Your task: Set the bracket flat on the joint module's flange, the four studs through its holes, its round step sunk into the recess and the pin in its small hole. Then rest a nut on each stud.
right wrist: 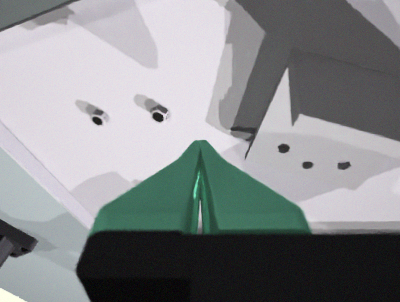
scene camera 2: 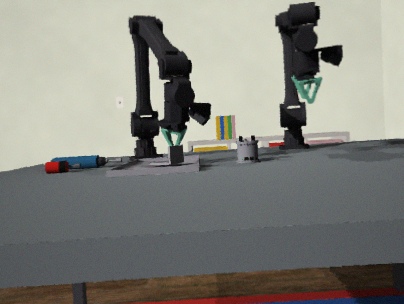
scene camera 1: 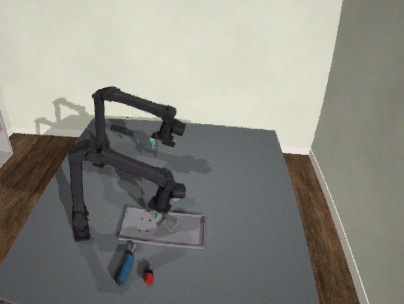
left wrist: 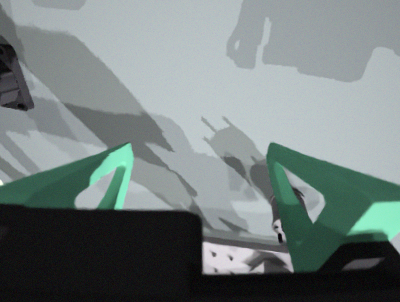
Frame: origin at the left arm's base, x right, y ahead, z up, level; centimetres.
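Seen in the pictures: left gripper, fingertip midpoint: point(scene camera 2: 307, 100) point(scene camera 1: 160, 149) point(left wrist: 199, 150); right gripper, fingertip midpoint: point(right wrist: 200, 151) point(scene camera 1: 156, 218); left arm's base, link origin: point(scene camera 2: 294, 148) point(left wrist: 8, 77); right arm's base, link origin: point(scene camera 1: 81, 232).
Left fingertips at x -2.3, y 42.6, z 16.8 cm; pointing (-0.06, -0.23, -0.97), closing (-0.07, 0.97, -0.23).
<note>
Pixels of each thing's top centre, then the offset from my left fingertips to it. "spot": a spot on its surface instead.
- grey tray, top centre: point(right wrist: 283, 162) point(scene camera 2: 161, 161) point(left wrist: 258, 274) point(scene camera 1: 162, 226) dx +43.5, dy +15.2, dz -15.2 cm
- joint module, top centre: point(left wrist: 294, 236) point(scene camera 2: 246, 135) dx +18.4, dy +14.3, dz -9.3 cm
- blue tool, surface spot: point(scene camera 2: 82, 161) spot: dx +71.7, dy +8.6, dz -14.3 cm
- shorter red tool, top centre: point(scene camera 2: 63, 161) point(scene camera 1: 148, 271) dx +72.8, dy +17.8, dz -13.3 cm
The bracket point(scene camera 1: 170, 223) point(scene camera 2: 175, 155) point(left wrist: 267, 266) point(right wrist: 320, 145) lies in the grey tray point(scene camera 1: 162, 245) point(scene camera 2: 150, 172), a plate with small holes and an upright wall. Several small nuts point(scene camera 1: 142, 219) point(left wrist: 214, 254) point(right wrist: 159, 115) stand in the tray beside it. The joint module point(scene camera 2: 247, 151) point(left wrist: 278, 226) stands upright on the table outside the tray, dark studs on top, half hidden by a finger in the left wrist view. My right gripper point(scene camera 1: 156, 215) point(scene camera 2: 174, 145) point(right wrist: 200, 151) is shut low over the tray, between nuts and bracket, with nothing visible between its fingertips. My left gripper point(scene camera 1: 162, 146) point(scene camera 2: 310, 100) point(left wrist: 199, 150) is open and empty, high above the table.
A blue tool point(scene camera 1: 125, 267) point(scene camera 2: 82, 161) and a shorter red tool point(scene camera 1: 149, 276) point(scene camera 2: 56, 167) lie on the table beside the tray, below it in scene camera 1. A low shelf with upright coloured books point(scene camera 2: 225, 127) stands behind the table.
</note>
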